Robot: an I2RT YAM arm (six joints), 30 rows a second.
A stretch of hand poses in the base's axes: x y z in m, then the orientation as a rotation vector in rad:
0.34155, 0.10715, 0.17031, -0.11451, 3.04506, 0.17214
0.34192, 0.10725, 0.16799, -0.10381, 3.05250, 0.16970
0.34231, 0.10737, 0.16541, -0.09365, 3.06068, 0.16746
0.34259, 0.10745, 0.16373, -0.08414, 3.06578, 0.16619
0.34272, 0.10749, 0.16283, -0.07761, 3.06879, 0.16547
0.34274, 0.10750, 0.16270, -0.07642, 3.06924, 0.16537
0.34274, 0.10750, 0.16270, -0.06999, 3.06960, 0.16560
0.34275, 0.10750, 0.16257, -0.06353, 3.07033, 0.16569
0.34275, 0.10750, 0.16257, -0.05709, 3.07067, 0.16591
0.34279, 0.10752, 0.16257, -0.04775, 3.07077, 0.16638
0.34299, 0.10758, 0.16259, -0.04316, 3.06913, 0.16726
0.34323, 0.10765, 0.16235, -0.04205, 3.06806, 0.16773
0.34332, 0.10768, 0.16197, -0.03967, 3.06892, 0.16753
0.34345, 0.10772, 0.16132, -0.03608, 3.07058, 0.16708
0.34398, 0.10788, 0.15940, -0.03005, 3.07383, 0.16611
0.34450, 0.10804, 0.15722, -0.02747, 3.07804, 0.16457
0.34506, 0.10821, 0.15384, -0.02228, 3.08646, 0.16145
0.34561, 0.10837, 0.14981, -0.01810, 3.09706, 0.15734
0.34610, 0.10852, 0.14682, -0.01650, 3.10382, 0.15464
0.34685, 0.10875, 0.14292, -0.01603, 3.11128, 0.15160
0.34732, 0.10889, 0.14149, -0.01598, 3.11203, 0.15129
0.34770, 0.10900, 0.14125, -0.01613, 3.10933, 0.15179
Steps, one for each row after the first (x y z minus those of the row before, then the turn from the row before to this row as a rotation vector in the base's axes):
0.00037, 0.00010, -0.00232, -0.00180, 0.00724, -0.00684
0.00039, 0.00012, -0.00258, -0.00173, 0.00803, -0.00643
0.00028, 0.00008, -0.00168, -0.00092, 0.00506, -0.00605
0.00013, 0.00004, -0.00090, -0.00050, 0.00301, -0.00416
0.00002, 0.00001, -0.00013, -0.00006, 0.00045, -0.00076
0.00000, 0.00000, 0.00000, 0.00027, 0.00045, -0.00416
0.00001, 0.00000, -0.00013, 0.00016, 0.00082, -0.00417
0.00000, 0.00000, 0.00000, 0.00026, 0.00046, -0.00416
0.00004, 0.00002, 0.00000, 0.00050, 0.00030, -0.00605
0.00020, 0.00006, 0.00002, 0.00075, -0.00148, -0.00303
0.00024, 0.00007, -0.00024, 0.00038, -0.00101, -0.00076
0.00009, 0.00003, -0.00038, -0.00012, 0.00090, -0.00151
0.00013, 0.00004, -0.00065, -0.00029, 0.00171, -0.00227
0.00053, 0.00016, -0.00192, -0.00065, 0.00333, -0.00379
0.00052, 0.00016, -0.00218, -0.00113, 0.00417, -0.00151
0.00056, 0.00017, -0.00338, -0.00228, 0.00835, -0.00303
0.00055, 0.00016, -0.00403, -0.00301, 0.01046, -0.00228
0.00049, 0.00015, -0.00299, -0.00197, 0.00664, -0.00076
0.00075, 0.00023, -0.00390, -0.00222, 0.00730, 0.00000
0.00047, 0.00014, -0.00143, -0.00023, 0.00073, 0.00000
0.00038, 0.00011, -0.00024, 0.00042, -0.00267, -0.00002

